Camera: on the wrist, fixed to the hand. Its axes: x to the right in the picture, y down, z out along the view.
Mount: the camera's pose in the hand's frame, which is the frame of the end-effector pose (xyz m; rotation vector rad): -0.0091 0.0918 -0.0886 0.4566 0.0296 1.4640
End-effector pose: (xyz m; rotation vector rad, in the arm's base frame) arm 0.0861 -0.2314 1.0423 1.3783 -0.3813 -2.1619
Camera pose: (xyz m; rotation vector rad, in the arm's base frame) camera 0.1954 -0.2963 1.0568 0.7843 -1.3850 -0.8318
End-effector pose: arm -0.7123 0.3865 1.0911 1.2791 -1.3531 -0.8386
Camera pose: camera -0.6497 0.4266 1.1952 0.2967 -1.9926 0.5254
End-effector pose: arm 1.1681 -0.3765 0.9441 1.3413 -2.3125 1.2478
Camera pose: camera 1.0805 -0.2833 0.9425 0.4710 2.0599 -1.4215
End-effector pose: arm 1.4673 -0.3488 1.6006 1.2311 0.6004 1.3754
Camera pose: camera 1.3497 -0.3526 1.6508 -1.9445 0.1025 -2.2256
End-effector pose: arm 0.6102 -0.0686 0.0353 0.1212 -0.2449 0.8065
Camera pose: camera 0.5525 0.0058 -0.0513 0.3731 -0.0801 2.3175
